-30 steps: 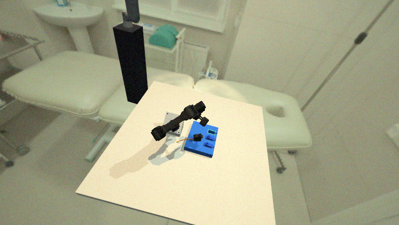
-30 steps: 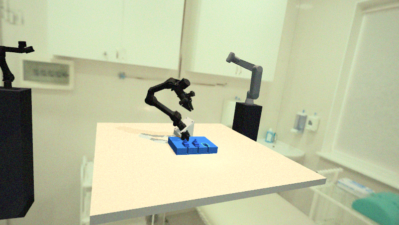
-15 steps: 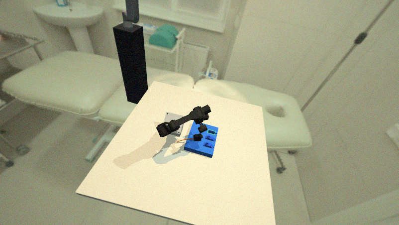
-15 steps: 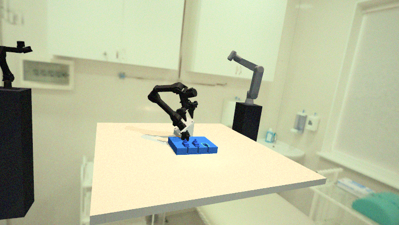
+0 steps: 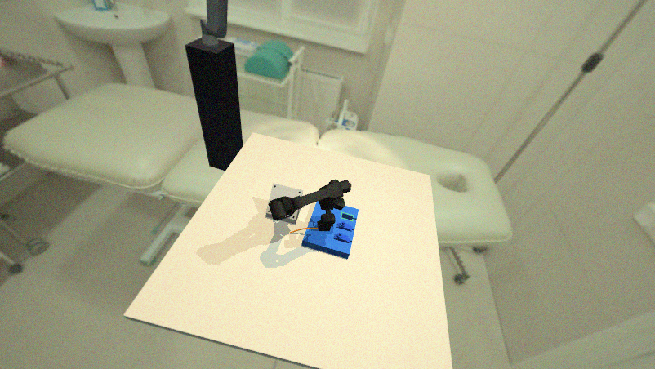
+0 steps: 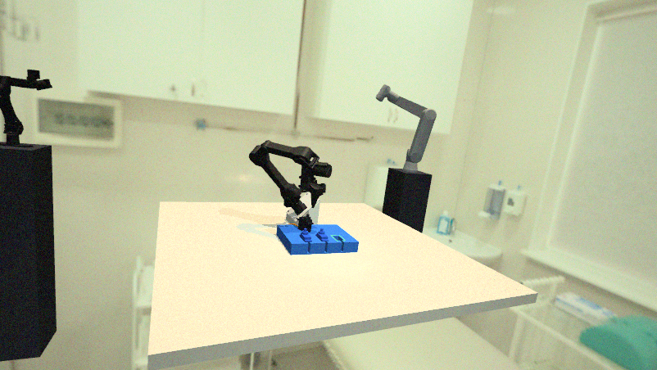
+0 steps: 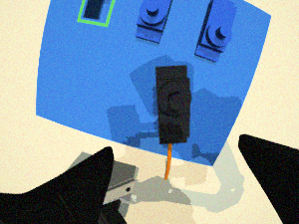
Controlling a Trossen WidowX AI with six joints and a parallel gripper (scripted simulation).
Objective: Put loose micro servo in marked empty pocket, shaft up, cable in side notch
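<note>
Right now the deck is 1 cm ahead of my gripper tip, 5 cm to the left of it and 12 cm below it.
</note>
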